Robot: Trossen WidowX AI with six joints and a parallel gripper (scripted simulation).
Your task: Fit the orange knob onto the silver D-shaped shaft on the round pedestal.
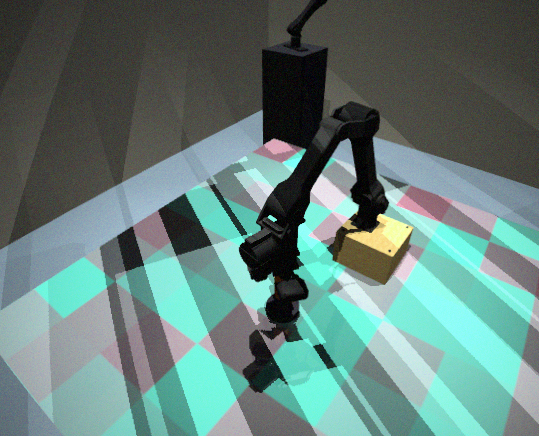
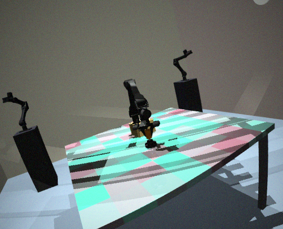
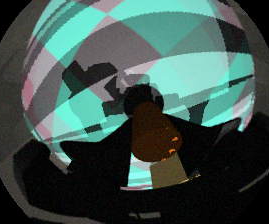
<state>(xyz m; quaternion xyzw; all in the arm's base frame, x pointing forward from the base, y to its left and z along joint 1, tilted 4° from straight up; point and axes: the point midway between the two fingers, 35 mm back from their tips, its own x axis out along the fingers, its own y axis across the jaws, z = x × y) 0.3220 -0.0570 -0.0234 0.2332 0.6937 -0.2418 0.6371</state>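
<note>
The orange knob lies 30 mm above my gripper tip. The rest, counted from my gripper tip: dark round pedestal: 40 mm below.
</note>
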